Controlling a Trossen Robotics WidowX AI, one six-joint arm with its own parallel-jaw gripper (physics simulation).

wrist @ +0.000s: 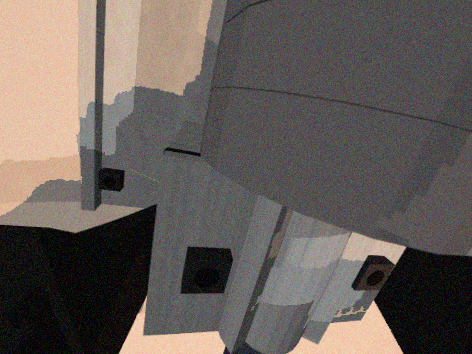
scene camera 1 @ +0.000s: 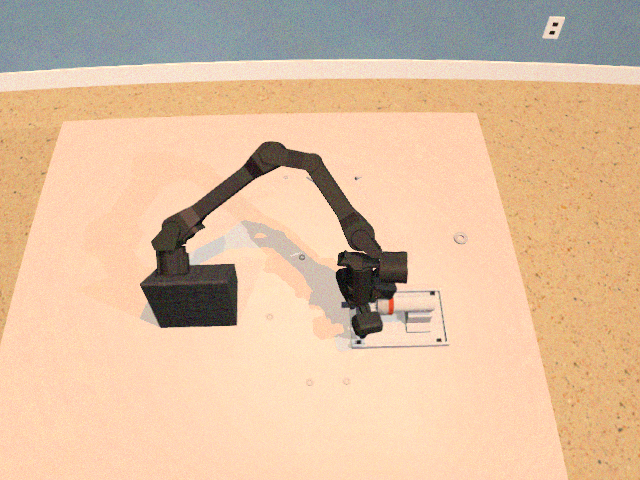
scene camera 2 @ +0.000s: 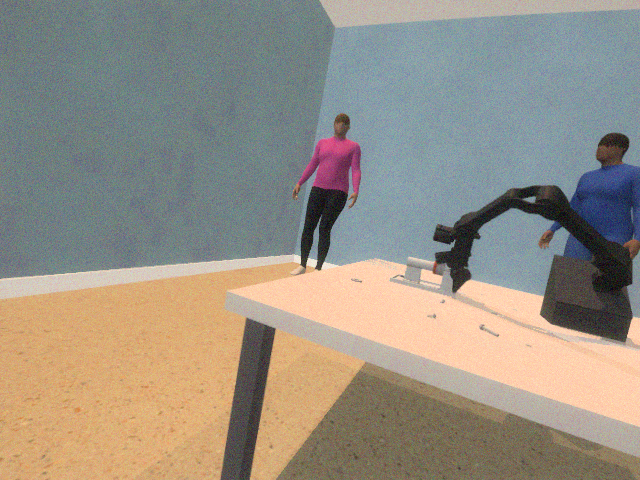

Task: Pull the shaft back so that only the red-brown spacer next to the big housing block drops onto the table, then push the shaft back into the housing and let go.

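Frame: origin at the arm's base, x left, y down, z back, level; centimetres.
Seen in the pictures: gripper, fingertip midpoint: (scene camera 2: 452,287); arm's base, link origin: (scene camera 1: 172,273) (scene camera 2: 605,284).
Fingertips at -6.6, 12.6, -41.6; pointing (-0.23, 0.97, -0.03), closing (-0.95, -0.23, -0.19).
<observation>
Pixels of each thing's top centre, then the offset from my fingertips to it, as dx, dy, dz. "spot": a spot on its surface instead.
- red-brown spacer, top centre: (scene camera 1: 391,299) (scene camera 2: 436,261) +1.7, -8.4, -7.1
- shaft, surface spot: (scene camera 1: 343,305) spot: +1.3, -6.6, +3.6
- big shadowed grey cylinder, surface spot: (wrist: 305,140) spot: +3.4, -7.8, -4.7
- small washer, top centre: (scene camera 1: 461,237) +24.8, +1.5, -29.2
The shaft fixture stands on a white base plate (scene camera 1: 423,339) (scene camera 2: 413,283) on the table. Its big white housing block (scene camera 1: 413,301) (scene camera 2: 419,263) has the red-brown spacer (scene camera 1: 390,306) (scene camera 2: 434,268) right against its left end. My gripper (scene camera 1: 361,305) (scene camera 2: 456,271) (wrist: 257,207) is open and empty, straddling the fixture's small support block (wrist: 199,218) at the shaft's outer end. A dark tip of the shaft (scene camera 1: 343,305) sticks out left of the fingers. In the wrist view a big shadowed grey cylinder (wrist: 305,140) fills the top; most of the shaft is hidden.
The arm's black base box (scene camera 1: 191,295) (scene camera 2: 551,297) stands at the table's left. A small washer (scene camera 1: 460,237) and loose screws (scene camera 2: 489,330) (scene camera 2: 356,280) lie on the table. A person in a pink top (scene camera 2: 332,167) stands by the far wall.
</observation>
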